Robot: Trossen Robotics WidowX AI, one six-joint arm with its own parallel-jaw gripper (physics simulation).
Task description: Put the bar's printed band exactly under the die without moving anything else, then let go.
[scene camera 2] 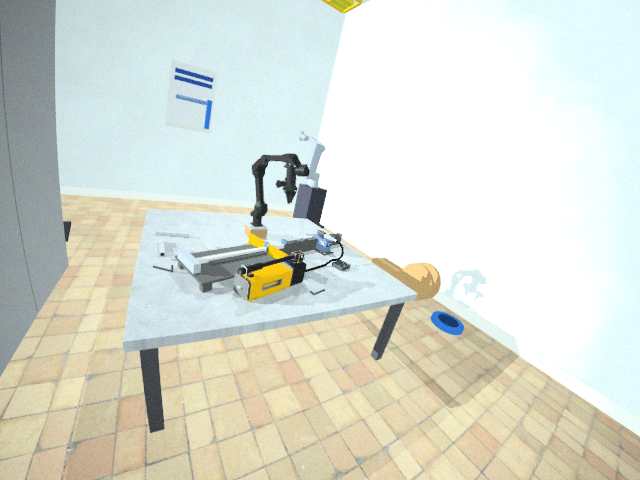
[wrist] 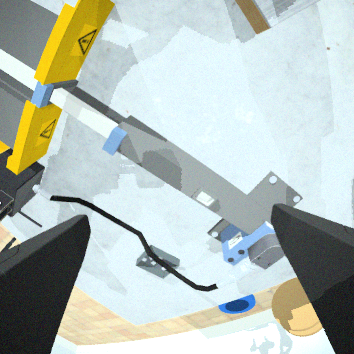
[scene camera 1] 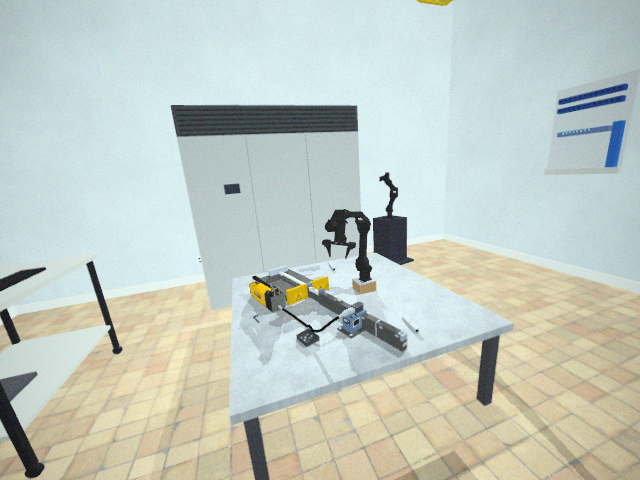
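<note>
The bar is long and pale. It runs through a gap between yellow guards and ends at a blue block on the dark grey rail. Its printed band cannot be made out. A blue unit stands at the rail's side; I cannot tell which part is the die. My gripper is open and empty, high above the table. In the wrist view its fingers stand on either side of the lower rail section.
The yellow guards stand upright across the bar. A yellow machine stands beside the bar's bed. A black cable runs past a small dark box. A hex key lies on the table.
</note>
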